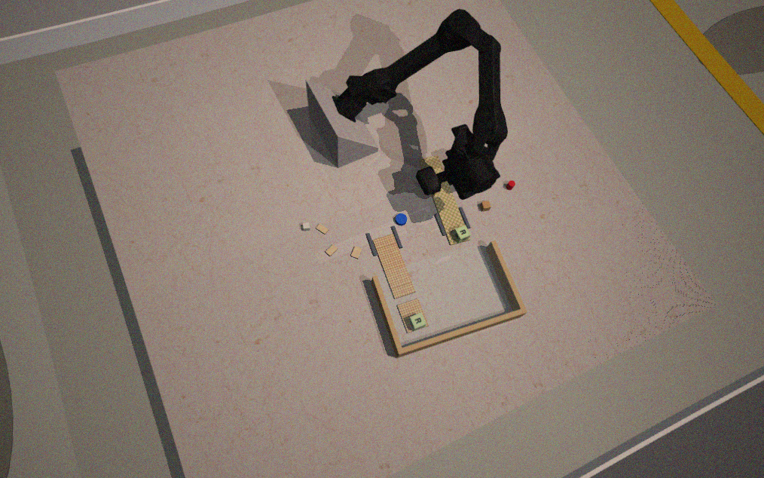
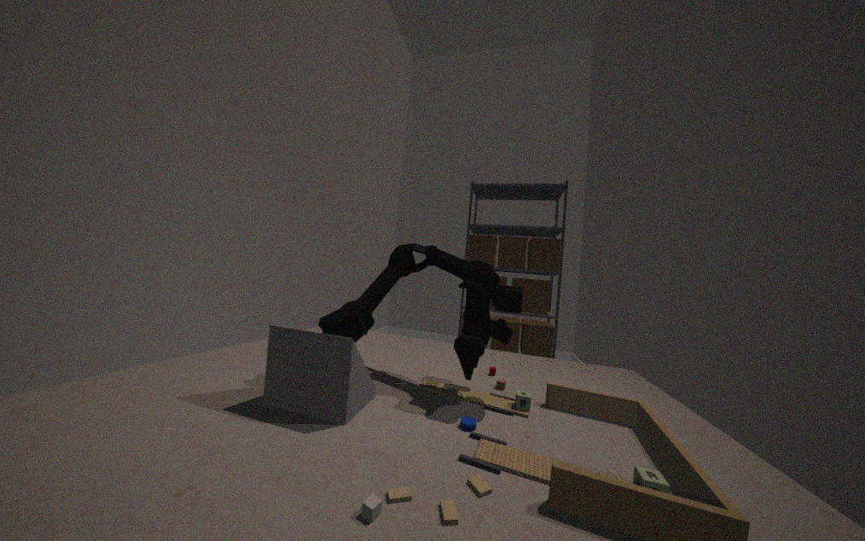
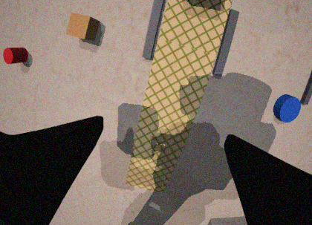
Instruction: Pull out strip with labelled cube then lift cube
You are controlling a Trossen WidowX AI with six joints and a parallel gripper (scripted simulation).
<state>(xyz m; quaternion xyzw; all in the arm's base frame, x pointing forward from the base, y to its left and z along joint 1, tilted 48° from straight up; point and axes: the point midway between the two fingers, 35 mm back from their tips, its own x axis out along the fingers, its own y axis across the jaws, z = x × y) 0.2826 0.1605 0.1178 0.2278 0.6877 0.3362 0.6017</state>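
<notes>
Right now the blue disc is 140 mm to the right of my gripper tip, 50 mm below it and 30 mm ahead of it. Also, from my gripper tip: brown cube: 90 mm to the left, 60 mm ahead, 40 mm below; then red cylinder: 180 mm to the left, 40 mm below, 20 mm ahead.
</notes>
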